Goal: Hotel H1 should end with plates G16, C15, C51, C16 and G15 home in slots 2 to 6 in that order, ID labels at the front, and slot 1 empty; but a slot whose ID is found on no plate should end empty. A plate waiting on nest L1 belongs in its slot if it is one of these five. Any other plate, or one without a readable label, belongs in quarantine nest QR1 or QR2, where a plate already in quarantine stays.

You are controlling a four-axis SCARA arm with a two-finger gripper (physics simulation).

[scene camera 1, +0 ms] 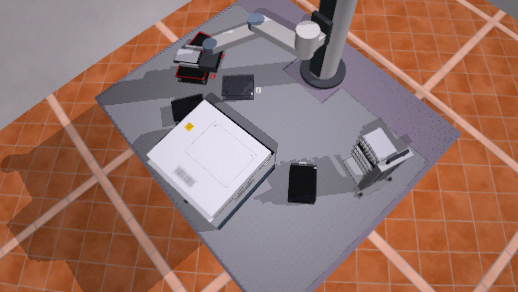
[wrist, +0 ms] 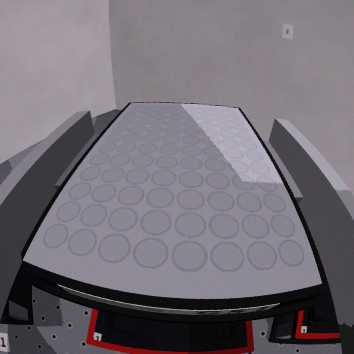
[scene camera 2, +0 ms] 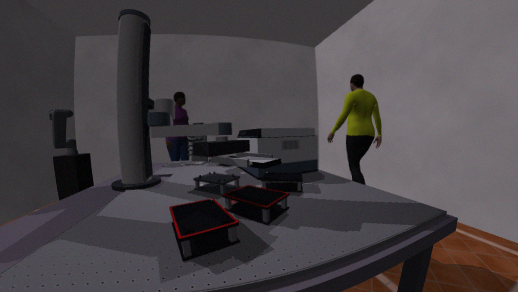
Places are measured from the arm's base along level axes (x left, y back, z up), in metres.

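Where they show: gripper, fingertip midpoint: (scene camera 1: 183, 55) (wrist: 181, 125) (scene camera 2: 261, 160); arm's base at its link origin: (scene camera 1: 322, 70) (scene camera 2: 137, 184).
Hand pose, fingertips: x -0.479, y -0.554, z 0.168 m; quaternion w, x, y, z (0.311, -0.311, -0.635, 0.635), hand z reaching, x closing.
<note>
Each offset is from my fingertips to the top centre of the thing.
My gripper (scene camera 1: 188, 56) (scene camera 2: 260, 160) (wrist: 181, 125) is shut on a pale plate {dy +0.014, dx +0.018, dz +0.002 m} (scene camera 1: 186, 56) (wrist: 172, 200) with a round-well pattern and dark edge, held level above the table. Its front edge shows a glare strip; I cannot read an ID. Two red-rimmed quarantine nests stand below: one nest {dy +0.014, dx +0.020, dz -0.101 m} (scene camera 1: 192, 74) (scene camera 2: 256, 195) (wrist: 172, 331) and another nest {dy +0.171, dx -0.074, dz -0.101 m} (scene camera 1: 201, 37) (scene camera 2: 202, 217) (wrist: 327, 322). No plate shows on their dark tops in scene camera 2. Hotel H1 (scene camera 1: 395, 165) holds several plates {dy +0.280, dx +0.999, dz +0.014 m} (scene camera 1: 361, 156) at the right; their IDs and slots are unreadable.
A white instrument {dy -0.243, dx +0.560, dz +0.100 m} (scene camera 1: 210, 160) (scene camera 2: 292, 146) stands mid-table. A dark nest {dy +0.124, dx +0.272, dz -0.095 m} (scene camera 1: 238, 86) (scene camera 2: 217, 178), a black nest {dy -0.146, dx +0.199, dz -0.101 m} (scene camera 1: 187, 107) (scene camera 2: 282, 178) beside the instrument and a black nest {dy +0.005, dx +0.870, dz -0.101 m} (scene camera 1: 302, 183) stand on the table. The arm's column (scene camera 1: 330, 45) (scene camera 2: 133, 100) rises behind. Two people stand beyond the table.
</note>
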